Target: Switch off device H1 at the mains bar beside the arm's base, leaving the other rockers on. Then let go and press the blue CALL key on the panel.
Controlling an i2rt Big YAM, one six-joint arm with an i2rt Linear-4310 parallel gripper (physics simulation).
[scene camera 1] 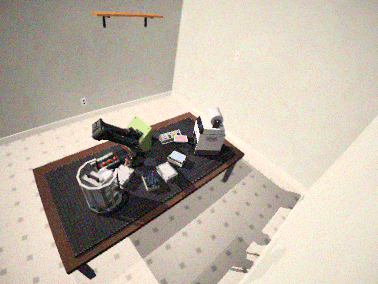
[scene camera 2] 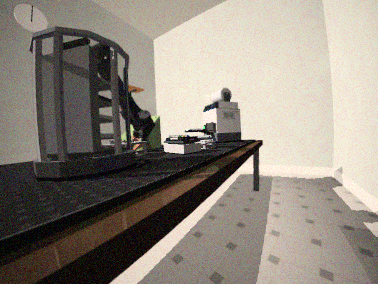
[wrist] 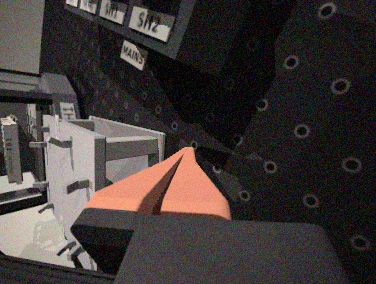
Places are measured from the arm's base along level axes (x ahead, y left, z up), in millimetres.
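Where they show: gripper, fingertip midpoint: (wrist: pixel 189 154); arm's base, origin of the base link: (scene camera 1: pixel 136 136).
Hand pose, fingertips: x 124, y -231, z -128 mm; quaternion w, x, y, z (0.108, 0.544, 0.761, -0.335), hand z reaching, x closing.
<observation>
Things, the pixels of their top centre, and the offset from my fingertips. "spot": a spot on its surface instead.
- mains bar, middle of its top: (scene camera 1: pixel 104 159) 139 mm back, 105 mm right, 47 mm up
- MAINS label, surface spot: (wrist: pixel 133 55) spot: 48 mm back, 109 mm right, 4 mm down
- light key panel, middle of its top: (scene camera 1: pixel 171 132) 4 mm ahead, 560 mm left, 78 mm up
- round openwork holder, middle of its top: (scene camera 2: pixel 84 51) (scene camera 1: pixel 96 170) 151 mm ahead, 299 mm right, 329 mm up
- pale slotted rack, middle of its top: (wrist: pixel 42 187) (scene camera 2: pixel 127 138) (scene camera 1: pixel 121 172) 84 mm ahead, 93 mm right, 70 mm up
- white machine, middle of its top: (scene camera 1: pixel 215 110) (scene camera 2: pixel 219 90) 330 mm ahead, 726 mm left, 450 mm up
The mains bar (scene camera 1: pixel 107 160) (wrist: pixel 187 35) is a dark box near the arm's base. Red rockers show on it in scene camera 1, too small to read their positions. In the wrist view its label strip, with SH1 and SH2, is at the upper left; the rockers are out of frame. A MAINS label (wrist: pixel 133 55) lies on the mat beside it. My gripper (scene camera 1: pixel 127 163) (wrist: pixel 189 154) is shut and empty, its orange tips together, low over the mat and apart from the bar. The light key panel (scene camera 1: pixel 169 137) stands farther along the table; small coloured keys show, their lettering unreadable.
A round openwork holder (scene camera 1: pixel 80 177) (scene camera 2: pixel 58 100) stands near the gripper, with a pale slotted rack (wrist: pixel 75 170) beside it. A green board (scene camera 1: pixel 143 131) stands behind the arm. Small boxes (scene camera 1: pixel 176 158) (scene camera 1: pixel 167 172) and a white machine (scene camera 1: pixel 209 144) (scene camera 2: pixel 227 122) stand beyond.
</observation>
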